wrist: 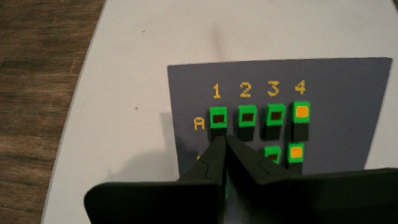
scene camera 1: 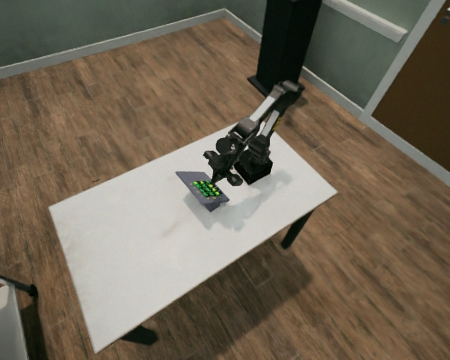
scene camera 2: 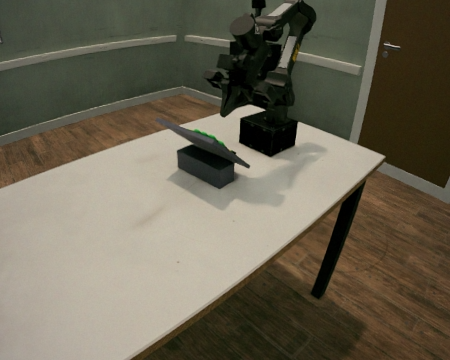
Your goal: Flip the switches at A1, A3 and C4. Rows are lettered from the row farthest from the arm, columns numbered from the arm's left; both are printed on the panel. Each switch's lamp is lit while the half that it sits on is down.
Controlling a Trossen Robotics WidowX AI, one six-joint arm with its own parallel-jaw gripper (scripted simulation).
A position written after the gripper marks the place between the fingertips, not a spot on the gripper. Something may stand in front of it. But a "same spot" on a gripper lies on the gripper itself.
gripper: wrist; scene camera 1 211, 184; scene camera 2
same spot on gripper: [scene camera 2: 233, 97] = [wrist: 190, 178]
